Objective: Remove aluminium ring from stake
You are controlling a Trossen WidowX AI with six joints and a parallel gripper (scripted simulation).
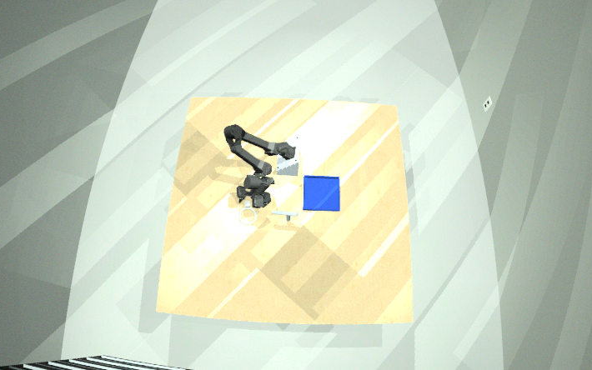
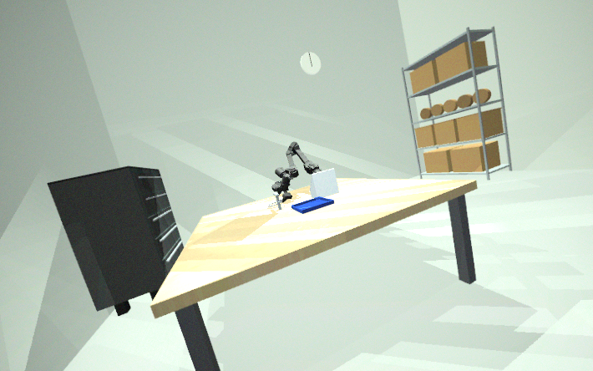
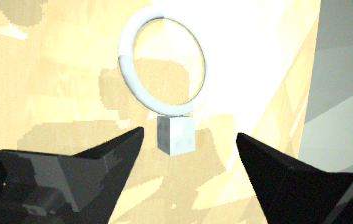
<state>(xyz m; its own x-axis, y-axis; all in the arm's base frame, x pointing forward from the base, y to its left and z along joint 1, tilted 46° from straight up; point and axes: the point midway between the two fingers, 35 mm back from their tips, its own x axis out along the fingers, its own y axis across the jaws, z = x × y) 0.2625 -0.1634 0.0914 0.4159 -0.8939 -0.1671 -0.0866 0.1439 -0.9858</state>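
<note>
My gripper tip is 50 mm short of the aluminium ring, 20 mm to the right of it and 20 mm above it. Round my gripper tip: blue tray: 380 mm to the left, 120 mm behind, 20 mm below.
</note>
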